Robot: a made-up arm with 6 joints.
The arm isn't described. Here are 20 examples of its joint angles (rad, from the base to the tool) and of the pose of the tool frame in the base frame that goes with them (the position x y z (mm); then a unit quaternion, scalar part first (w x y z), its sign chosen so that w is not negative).
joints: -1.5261 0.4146 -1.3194 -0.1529 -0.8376 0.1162
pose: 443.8 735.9 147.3 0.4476 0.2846 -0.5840 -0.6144
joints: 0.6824 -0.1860 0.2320 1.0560 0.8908 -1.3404
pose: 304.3 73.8 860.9 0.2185 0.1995 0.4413 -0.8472
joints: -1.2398 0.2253 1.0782 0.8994 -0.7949 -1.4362
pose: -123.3 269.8 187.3 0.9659 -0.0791 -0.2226 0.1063
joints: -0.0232 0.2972 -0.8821 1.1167 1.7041 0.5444
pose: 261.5 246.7 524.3 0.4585 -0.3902 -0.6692 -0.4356
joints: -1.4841 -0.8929 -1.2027 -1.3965 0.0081 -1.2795
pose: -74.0 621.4 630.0 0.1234 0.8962 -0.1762 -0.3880
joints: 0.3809 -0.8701 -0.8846 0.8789 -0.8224 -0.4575
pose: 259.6 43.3 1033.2 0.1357 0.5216 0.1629 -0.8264
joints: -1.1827 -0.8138 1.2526 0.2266 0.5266 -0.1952
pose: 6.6 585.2 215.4 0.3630 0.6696 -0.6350 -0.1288
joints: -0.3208 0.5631 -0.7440 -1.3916 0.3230 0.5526
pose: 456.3 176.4 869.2 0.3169 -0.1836 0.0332 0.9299
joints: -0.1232 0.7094 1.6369 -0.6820 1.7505 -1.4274
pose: 138.1 195.8 768.8 0.7302 0.1244 0.6634 -0.1061
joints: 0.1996 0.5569 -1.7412 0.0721 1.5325 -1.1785
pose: 319.5 343.3 541.0 0.1193 0.7338 -0.2661 0.6136
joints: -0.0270 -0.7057 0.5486 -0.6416 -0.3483 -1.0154
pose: -249.6 313.6 795.8 0.2251 0.9496 -0.0893 -0.1990
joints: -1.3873 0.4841 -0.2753 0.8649 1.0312 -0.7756
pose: 278.5 483.4 58.3 0.3194 -0.3661 -0.5558 -0.6745
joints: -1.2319 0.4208 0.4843 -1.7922 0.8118 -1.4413
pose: 295.4 317.1 657.9 0.3465 0.2250 0.8488 -0.3300
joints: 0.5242 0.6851 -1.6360 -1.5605 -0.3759 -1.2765
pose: 515.2 -139.3 938.8 0.1821 -0.4675 -0.5709 0.6498
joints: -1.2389 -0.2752 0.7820 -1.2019 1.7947 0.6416
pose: 167.2 533.9 490.9 0.2574 0.3319 -0.3797 -0.8243
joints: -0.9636 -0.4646 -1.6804 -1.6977 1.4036 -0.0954
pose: 197.2 122.1 632.5 0.7310 -0.1794 -0.2151 0.6222
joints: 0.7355 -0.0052 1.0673 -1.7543 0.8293 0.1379
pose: 107.3 -274.5 474.9 0.2133 -0.6114 -0.7606 0.0480
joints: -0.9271 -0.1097 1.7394 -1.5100 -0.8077 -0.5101
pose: 122.4 -61.7 367.2 0.1957 0.6671 0.6185 0.3662
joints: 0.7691 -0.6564 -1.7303 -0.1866 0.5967 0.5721
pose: 396.5 -143.5 405.5 0.0498 0.4998 -0.2367 0.8317
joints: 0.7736 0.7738 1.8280 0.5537 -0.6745 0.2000
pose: -34.3 239.1 490.2 0.5019 -0.7892 0.0464 -0.3508
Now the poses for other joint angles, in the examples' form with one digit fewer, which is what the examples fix.
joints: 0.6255 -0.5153 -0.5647 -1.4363 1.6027 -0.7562
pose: 245 -252 588 0.397 -0.152 -0.890 0.166
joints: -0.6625 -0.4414 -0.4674 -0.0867 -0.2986 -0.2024
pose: 184 584 875 0.116 0.634 -0.331 -0.689
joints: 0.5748 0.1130 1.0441 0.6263 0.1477 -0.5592
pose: -65 149 861 0.135 0.879 -0.048 -0.454
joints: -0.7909 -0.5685 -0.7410 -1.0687 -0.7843 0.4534
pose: -24 539 874 0.494 -0.729 0.436 0.189
